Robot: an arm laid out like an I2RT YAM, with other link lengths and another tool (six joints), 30 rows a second.
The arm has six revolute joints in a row. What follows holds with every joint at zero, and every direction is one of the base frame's. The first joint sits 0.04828 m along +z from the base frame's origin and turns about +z. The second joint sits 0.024 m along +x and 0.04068 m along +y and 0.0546 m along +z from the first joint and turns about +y. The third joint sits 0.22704 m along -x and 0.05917 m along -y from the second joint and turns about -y. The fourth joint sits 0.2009 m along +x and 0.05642 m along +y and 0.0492 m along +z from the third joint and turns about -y. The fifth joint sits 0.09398 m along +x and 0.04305 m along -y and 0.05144 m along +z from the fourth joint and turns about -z. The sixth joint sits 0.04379 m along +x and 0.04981 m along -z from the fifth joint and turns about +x. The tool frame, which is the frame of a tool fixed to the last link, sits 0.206 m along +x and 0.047 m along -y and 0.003 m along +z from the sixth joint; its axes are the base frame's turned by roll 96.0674, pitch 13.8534 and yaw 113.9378 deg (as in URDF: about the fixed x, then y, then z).
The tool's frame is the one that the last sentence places.
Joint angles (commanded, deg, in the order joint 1, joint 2, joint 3, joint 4, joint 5, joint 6), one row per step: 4.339, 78.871, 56.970, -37.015, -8.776, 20.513; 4.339, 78.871, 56.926, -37.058, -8.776, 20.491; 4.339, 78.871, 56.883, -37.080, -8.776, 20.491; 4.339, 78.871, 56.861, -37.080, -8.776, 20.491; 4.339, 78.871, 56.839, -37.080, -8.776, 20.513; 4.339, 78.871, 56.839, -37.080, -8.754, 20.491; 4.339, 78.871, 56.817, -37.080, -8.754, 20.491; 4.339, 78.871, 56.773, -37.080, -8.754, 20.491; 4.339, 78.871, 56.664, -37.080, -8.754, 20.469; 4.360, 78.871, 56.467, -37.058, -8.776, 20.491; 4.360, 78.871, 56.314, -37.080, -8.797, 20.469; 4.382, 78.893, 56.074, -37.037, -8.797, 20.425; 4.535, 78.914, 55.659, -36.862, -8.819, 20.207; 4.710, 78.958, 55.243, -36.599, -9.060, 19.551; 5.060, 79.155, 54.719, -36.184, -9.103, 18.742; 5.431, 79.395, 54.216, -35.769, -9.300, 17.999; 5.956, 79.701, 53.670, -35.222, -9.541, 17.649; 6.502, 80.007, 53.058, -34.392, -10.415, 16.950; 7.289, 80.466, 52.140, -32.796, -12.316, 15.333
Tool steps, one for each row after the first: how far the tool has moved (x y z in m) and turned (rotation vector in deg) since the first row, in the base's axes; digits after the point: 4 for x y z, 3 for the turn. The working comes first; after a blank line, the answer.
Tool pose at each row, in the base's axes (x y z in m, rotation vector in deg; the steps are taken from these numbers as rounded here): 0.3540, 0.0153, -0.0076, -107.549, -123.470, -67.627; 0.3535, 0.0152, -0.0080, -107.547, -123.458, -67.510; 0.3532, 0.0152, -0.0084, -107.560, -123.430, -67.428; 0.3531, 0.0152, -0.0085, -107.565, -123.421, -67.401; 0.3529, 0.0152, -0.0087, -107.590, -123.386, -67.381; 0.3529, 0.0151, -0.0087, -107.591, -123.423, -67.361; 0.3528, 0.0151, -0.0088, -107.596, -123.414, -67.333; 0.3525, 0.0151, -0.0091, -107.605, -123.395, -67.278; 0.3519, 0.0150, -0.0098, -107.607, -123.373, -67.134; 0.3509, 0.0152, -0.0110, -107.616, -123.275, -66.930; 0.3499, 0.0152, -0.0121, -107.610, -123.214, -66.716; 0.3487, 0.0152, -0.0136, -107.585, -123.185, -66.422; 0.3472, 0.0161, -0.0158, -107.212, -123.418, -66.006; 0.3464, 0.0180, -0.0178, -106.165, -124.075, -65.643; 0.3455, 0.0201, -0.0207, -104.953, -125.074, -64.949; 0.3445, 0.0229, -0.0239, -103.624, -125.901, -64.338; 0.3433, 0.0270, -0.0274, -102.429, -126.360, -63.887; 0.3431, 0.0340, -0.0304, -100.218, -126.939, -63.954; 0.3445, 0.0472, -0.0337, -95.742, -128.157, -64.646

-0.0005, -0.0001, -0.0004, -0.017, 0.083, 0.018; -0.0008, -0.0001, -0.0008, -0.022, 0.148, 0.019; -0.0009, -0.0001, -0.0009, -0.024, 0.169, 0.019; -0.0011, -0.0001, -0.0011, -0.015, 0.195, 0.000; -0.0011, -0.0002, -0.0011, -0.044, 0.190, 0.008; -0.0012, -0.0002, -0.0012, -0.046, 0.212, 0.008; -0.0015, -0.0002, -0.0015, -0.049, 0.256, 0.008; -0.0021, -0.0003, -0.0022, -0.068, 0.360, 0.026; -0.0031, -0.0001, -0.0034, -0.052, 0.541, 0.040; -0.0041, -0.0001, -0.0045, -0.058, 0.712, 0.069; -0.0053, -0.0001, -0.0060, -0.096, 0.922, 0.129; -0.0068, 0.0008, -0.0082, -0.205, 1.142, 0.479; -0.0076, 0.0027, -0.0102, -0.333, 1.227, 1.335; -0.0085, 0.0048, -0.0131, -0.713, 1.375, 2.397; -0.0095, 0.0076, -0.0163, -0.927, 1.564, 3.503; -0.0107, 0.0117, -0.0198, -0.913, 1.807, 4.449; -0.0109, 0.0187, -0.0228, -0.500, 1.792, 6.026; -0.0095, 0.0319, -0.0261, 0.390, 1.303, 9.130
